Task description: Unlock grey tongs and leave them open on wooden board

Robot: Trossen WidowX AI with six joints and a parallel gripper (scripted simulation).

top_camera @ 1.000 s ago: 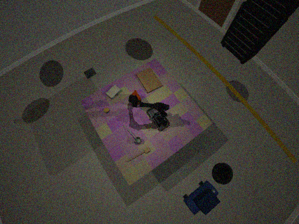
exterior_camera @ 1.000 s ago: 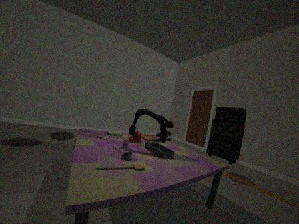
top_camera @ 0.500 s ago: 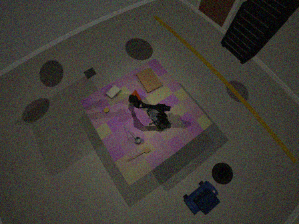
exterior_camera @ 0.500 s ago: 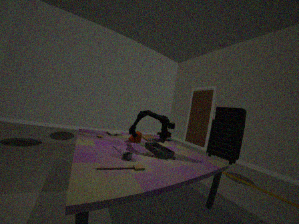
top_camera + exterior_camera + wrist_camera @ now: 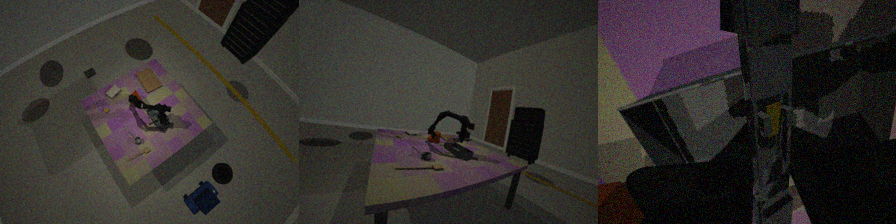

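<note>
My gripper tip is now 4 cm below the yellow lock piece and 2 cm to the right of it. Also, from my gripper tip: white block: 63 cm behind, 36 cm to the right, 8 cm below; wooden board: 54 cm behind, 17 cm to the left, 9 cm below; roasting tin: 7 cm below, 4 cm to the right, 1 cm ahead.
</note>
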